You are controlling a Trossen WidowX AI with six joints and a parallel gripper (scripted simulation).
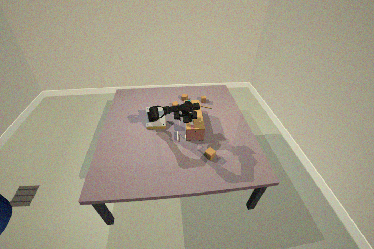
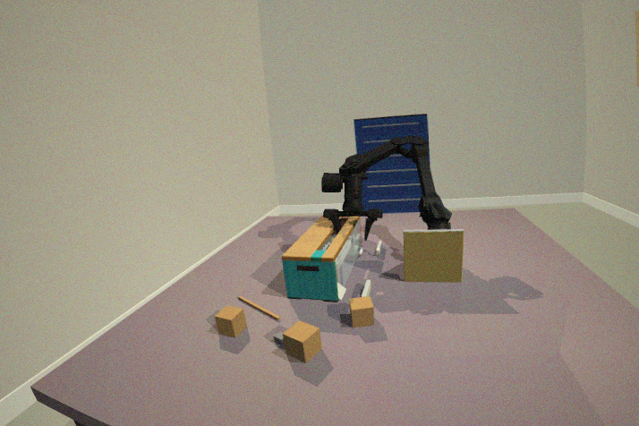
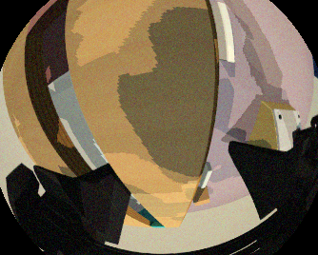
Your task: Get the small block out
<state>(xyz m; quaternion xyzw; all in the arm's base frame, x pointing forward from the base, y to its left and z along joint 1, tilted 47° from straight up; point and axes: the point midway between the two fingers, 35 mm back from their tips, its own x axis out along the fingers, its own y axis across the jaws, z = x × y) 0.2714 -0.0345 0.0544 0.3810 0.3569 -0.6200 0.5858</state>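
Right now my gripper tip is 5 cm short of the tan block and 3 cm to the right of it. From my gripper tip the other things lie so: cube 15 cm ahead, 32 cm to the right, 6 cm below; thin stick 21 cm ahead, 29 cm to the left, 8 cm below; box 4 cm ahead, 4 cm to the left, 2 cm below.
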